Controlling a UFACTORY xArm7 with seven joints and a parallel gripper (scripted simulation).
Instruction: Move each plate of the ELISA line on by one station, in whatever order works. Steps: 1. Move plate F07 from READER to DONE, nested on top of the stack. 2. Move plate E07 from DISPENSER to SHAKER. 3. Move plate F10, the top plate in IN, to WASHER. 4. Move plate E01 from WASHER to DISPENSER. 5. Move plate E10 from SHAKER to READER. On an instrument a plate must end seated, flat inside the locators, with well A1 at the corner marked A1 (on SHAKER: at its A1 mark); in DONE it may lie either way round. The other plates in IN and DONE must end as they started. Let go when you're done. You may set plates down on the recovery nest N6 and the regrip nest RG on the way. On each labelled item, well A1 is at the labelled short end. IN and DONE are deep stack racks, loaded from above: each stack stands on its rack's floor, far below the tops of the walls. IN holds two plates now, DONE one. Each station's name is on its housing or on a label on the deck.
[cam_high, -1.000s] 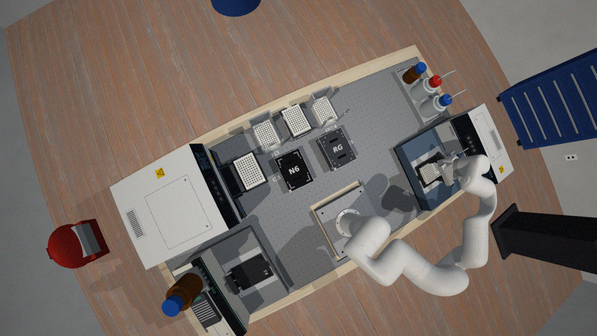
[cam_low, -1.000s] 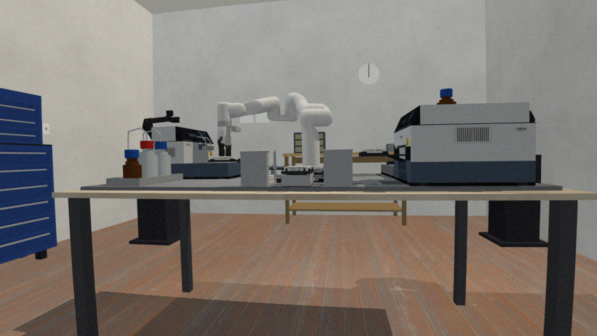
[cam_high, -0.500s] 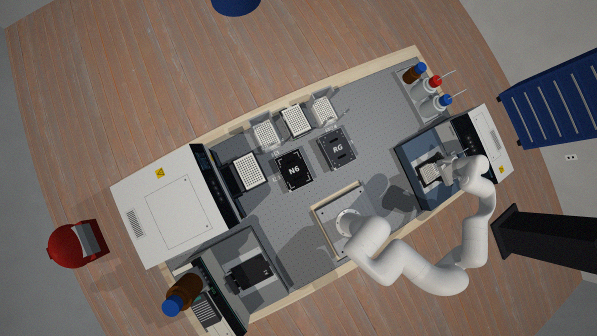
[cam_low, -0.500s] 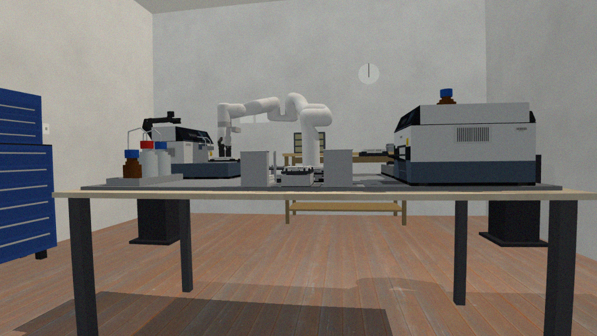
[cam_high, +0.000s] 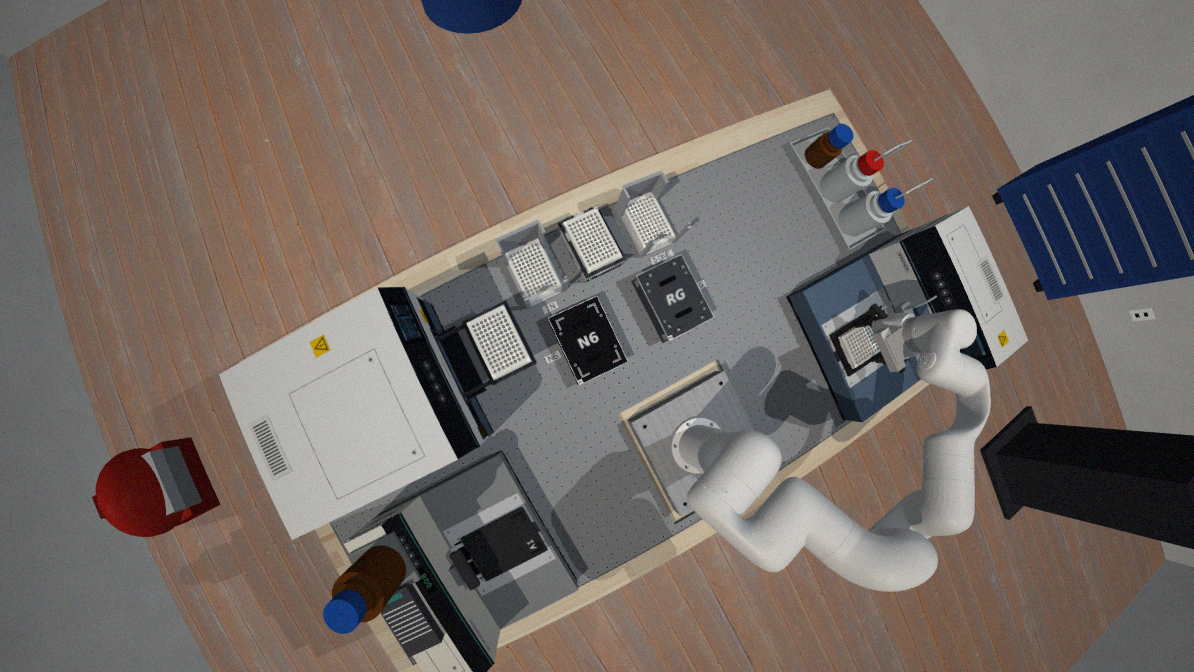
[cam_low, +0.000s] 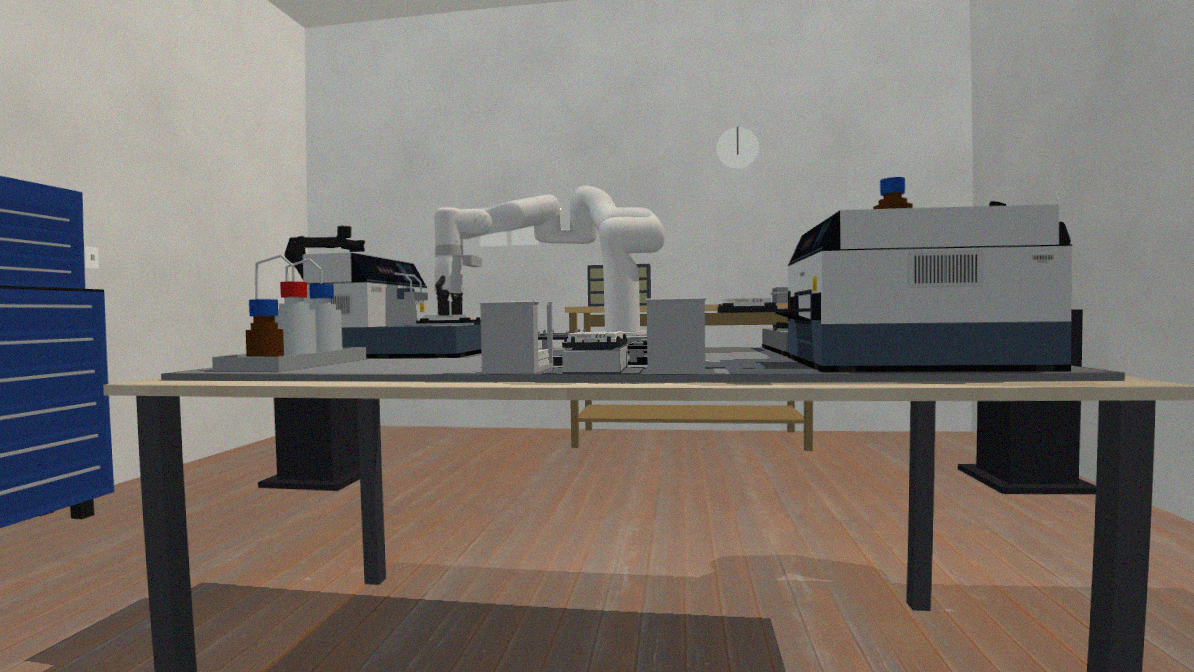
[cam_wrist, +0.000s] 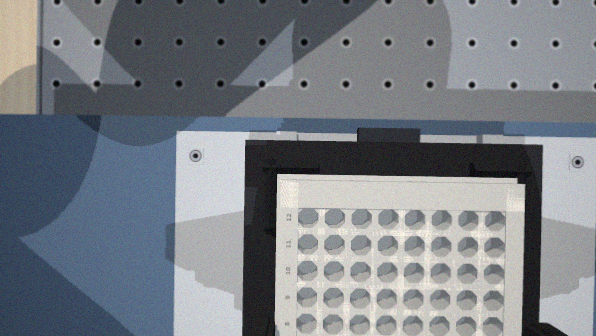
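Now: hand 3 cm above the washer nest. Also, from my hand: washer housing (25 cm to the right, 2 cm below); blue washer base (3 cm to the right, 8 cm below); regrip nest RG (31 cm ahead, 37 cm to the left, 6 cm below).
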